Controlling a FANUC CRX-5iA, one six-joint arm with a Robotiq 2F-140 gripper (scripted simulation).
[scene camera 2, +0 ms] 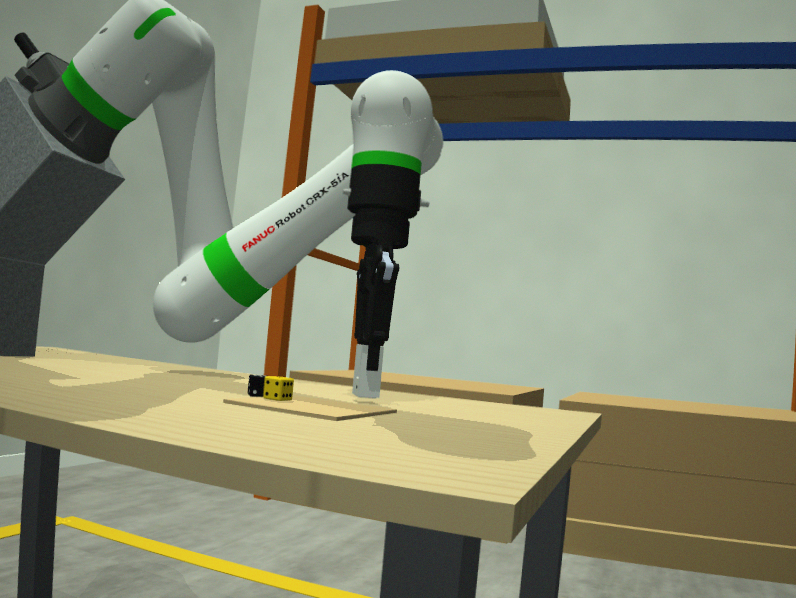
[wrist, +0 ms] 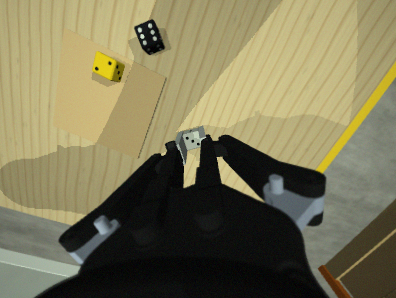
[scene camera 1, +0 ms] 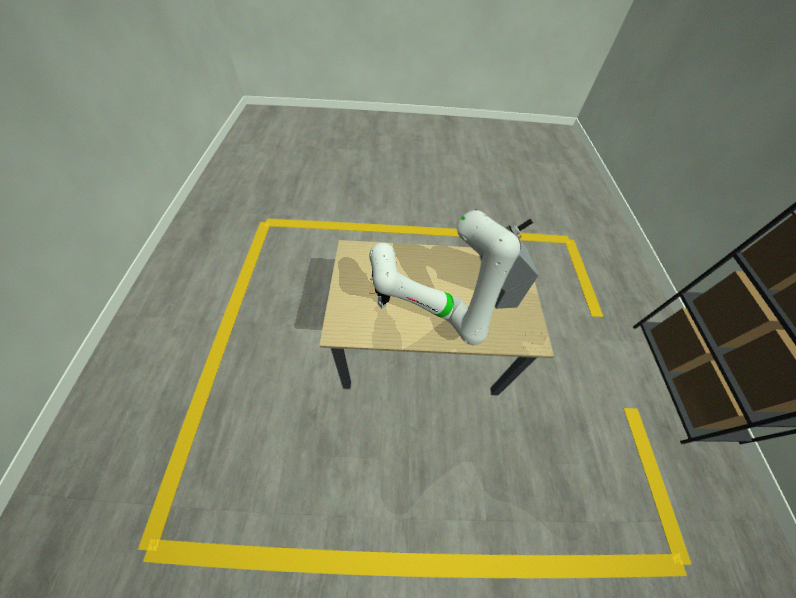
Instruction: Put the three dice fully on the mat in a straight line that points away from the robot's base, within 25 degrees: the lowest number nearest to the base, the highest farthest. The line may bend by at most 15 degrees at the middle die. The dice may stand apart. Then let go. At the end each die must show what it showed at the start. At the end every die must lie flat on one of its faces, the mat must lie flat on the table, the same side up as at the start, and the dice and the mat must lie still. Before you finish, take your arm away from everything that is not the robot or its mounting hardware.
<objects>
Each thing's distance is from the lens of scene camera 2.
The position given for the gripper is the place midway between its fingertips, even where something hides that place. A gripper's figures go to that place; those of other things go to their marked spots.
gripper [scene camera 2: 365, 395]: 88 cm
tan mat [scene camera 2: 305, 406]: 73 cm
</objects>
